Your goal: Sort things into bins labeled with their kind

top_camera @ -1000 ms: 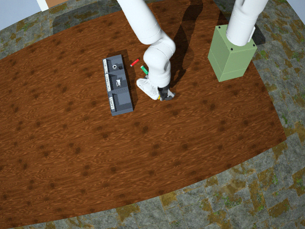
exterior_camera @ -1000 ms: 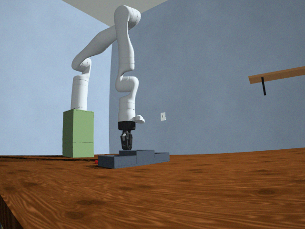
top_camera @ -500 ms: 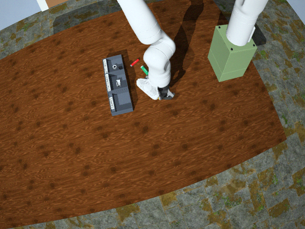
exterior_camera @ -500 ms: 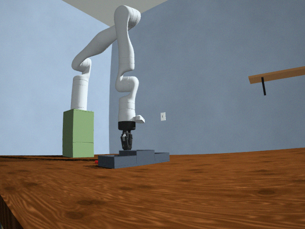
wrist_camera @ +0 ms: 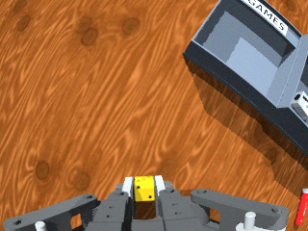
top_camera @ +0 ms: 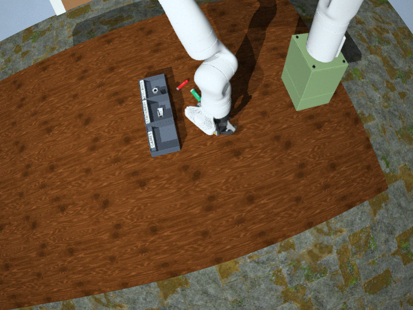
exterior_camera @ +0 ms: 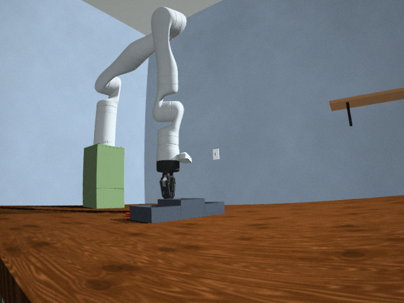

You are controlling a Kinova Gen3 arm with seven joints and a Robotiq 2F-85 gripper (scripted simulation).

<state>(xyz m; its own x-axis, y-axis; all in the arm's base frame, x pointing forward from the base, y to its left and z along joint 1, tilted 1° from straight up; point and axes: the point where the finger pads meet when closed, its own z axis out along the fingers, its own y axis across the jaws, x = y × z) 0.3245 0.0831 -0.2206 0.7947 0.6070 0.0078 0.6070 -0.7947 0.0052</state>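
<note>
Right now my hand is 150 mm short of the white domino, 90 mm to the left of it and 10 mm above it. Also, from my hand: red marker: 60 mm ahead, 170 mm to the right, 20 mm below; then green marker: 30 mm ahead, 120 mm to the right, 10 mm below; then yellow die: 10 mm below.
</note>
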